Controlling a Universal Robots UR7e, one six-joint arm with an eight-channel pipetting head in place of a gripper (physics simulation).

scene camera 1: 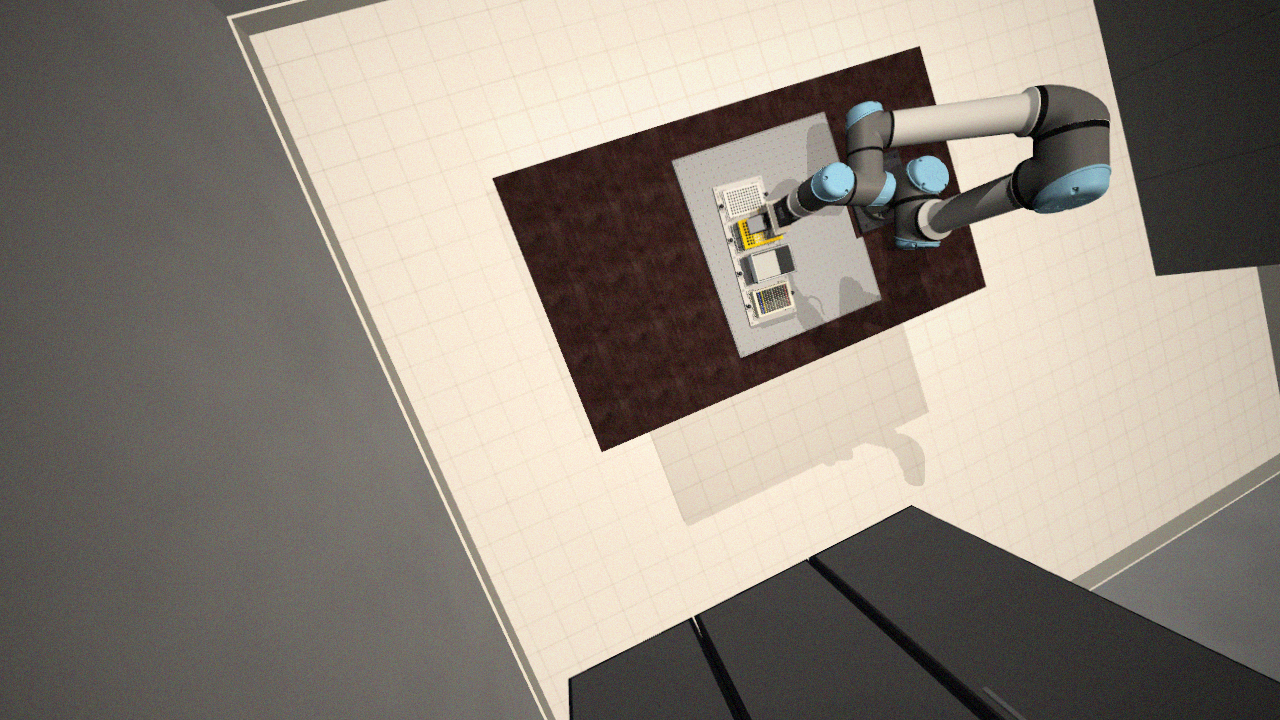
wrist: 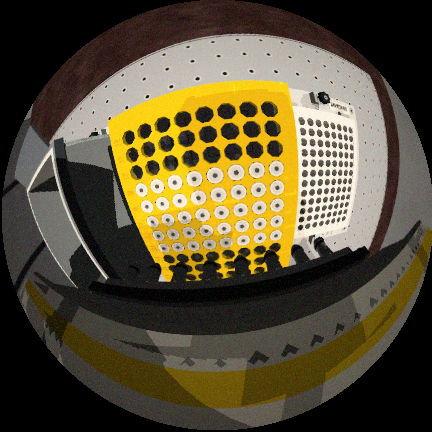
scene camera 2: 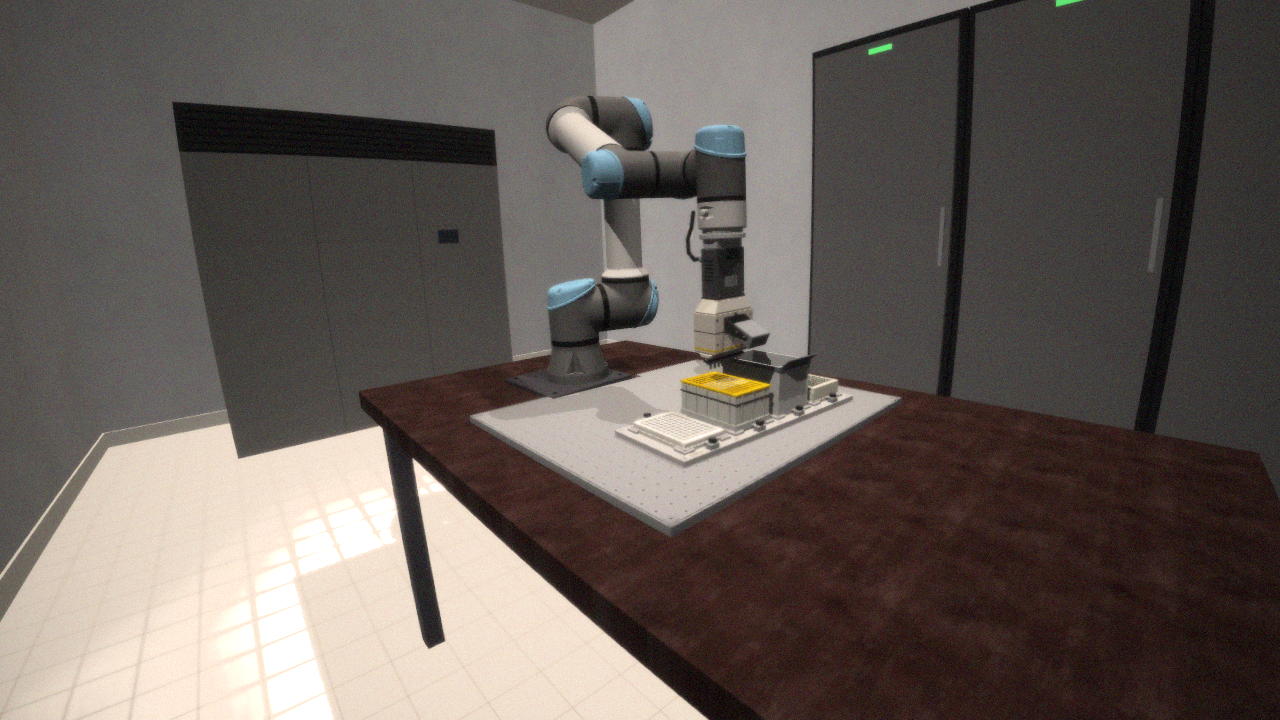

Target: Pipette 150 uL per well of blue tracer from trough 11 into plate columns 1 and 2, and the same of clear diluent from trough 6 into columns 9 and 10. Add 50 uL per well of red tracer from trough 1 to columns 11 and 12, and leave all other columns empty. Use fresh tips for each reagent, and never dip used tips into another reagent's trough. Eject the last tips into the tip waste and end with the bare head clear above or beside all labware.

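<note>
My eight-channel head (scene camera 1: 776, 219) (scene camera 2: 714, 362) (wrist: 226, 265) is open: its black nozzles look bare. It hangs low over the near side of the yellow tip rack (scene camera 1: 746, 241) (scene camera 2: 725, 385) (wrist: 200, 92). In the wrist view several rows of white-ringed tips stand in the rack's middle, with three empty rows beyond and more empty holes under the nozzles. The white well plate (scene camera 1: 742, 200) (scene camera 2: 678, 428) (wrist: 327, 170) sits beside the rack; no coloured liquid shows in its wells. The trough reservoir (scene camera 1: 772, 300) (scene camera 2: 822, 387) shows small coloured areas; its individual troughs are too small to identify.
The tall grey tip waste bin (scene camera 1: 767, 265) (scene camera 2: 787, 385) (wrist: 47, 215) stands between the tip rack and reservoir, close to the head's side. Black knobs line the carrier's edge. The labware stands on a grey perforated board (scene camera 1: 716, 165) (scene camera 2: 662, 497) (wrist: 215, 57) on a dark table (scene camera 1: 608, 286) (scene camera 2: 939, 528).
</note>
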